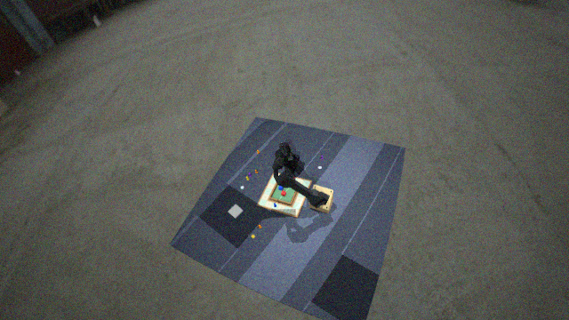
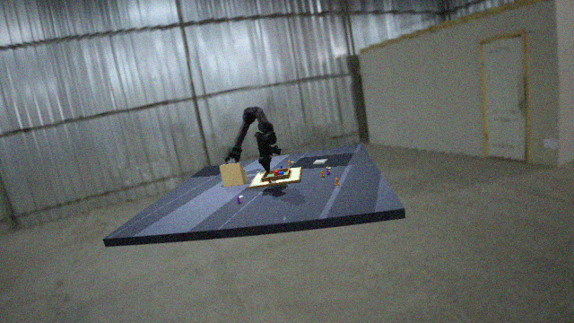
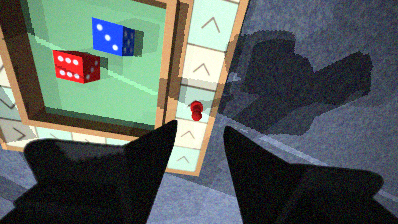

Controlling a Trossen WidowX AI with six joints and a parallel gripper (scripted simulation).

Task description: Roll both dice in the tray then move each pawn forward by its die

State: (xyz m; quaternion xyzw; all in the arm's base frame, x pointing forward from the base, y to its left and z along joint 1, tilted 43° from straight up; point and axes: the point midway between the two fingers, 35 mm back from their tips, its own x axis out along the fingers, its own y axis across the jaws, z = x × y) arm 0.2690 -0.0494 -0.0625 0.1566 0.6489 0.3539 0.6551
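Right now my gripper tip is 10 mm past the red pawn and 50 mm above it. The rest, counted from my gripper tip: green tray (120 mm to the left, 70 mm below); then white tile (220 mm ahead, 390 mm to the left, 70 mm below).
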